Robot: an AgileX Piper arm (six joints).
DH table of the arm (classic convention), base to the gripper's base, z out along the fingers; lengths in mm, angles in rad. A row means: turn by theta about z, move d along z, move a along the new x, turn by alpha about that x. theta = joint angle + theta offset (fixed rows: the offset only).
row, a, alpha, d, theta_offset
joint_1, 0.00, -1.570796, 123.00, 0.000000
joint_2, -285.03, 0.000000, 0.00, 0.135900
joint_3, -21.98, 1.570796, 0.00, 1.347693
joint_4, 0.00, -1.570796, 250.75, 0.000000
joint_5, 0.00, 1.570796, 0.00, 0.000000
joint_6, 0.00, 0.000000, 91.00, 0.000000
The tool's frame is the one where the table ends.
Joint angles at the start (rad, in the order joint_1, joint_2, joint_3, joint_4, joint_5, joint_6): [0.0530 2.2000 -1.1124 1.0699 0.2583 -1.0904]
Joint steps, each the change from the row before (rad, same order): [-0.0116 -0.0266 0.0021 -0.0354 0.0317 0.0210]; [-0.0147 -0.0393 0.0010 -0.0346 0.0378 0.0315]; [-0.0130 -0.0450 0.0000 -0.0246 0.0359 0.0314]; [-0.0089 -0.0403 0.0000 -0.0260 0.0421 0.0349]
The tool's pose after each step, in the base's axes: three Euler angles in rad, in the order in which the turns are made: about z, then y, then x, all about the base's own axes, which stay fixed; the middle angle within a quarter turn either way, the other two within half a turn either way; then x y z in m. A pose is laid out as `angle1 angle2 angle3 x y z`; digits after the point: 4 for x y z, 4 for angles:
2.9279 0.4175 -2.8500 0.3872 0.0384 0.0587
2.9199 0.4253 -2.8268 0.3870 0.0350 0.0732
2.9166 0.4411 -2.8030 0.3867 0.0321 0.0901
2.9108 0.4447 -2.7757 0.3849 0.0311 0.1050

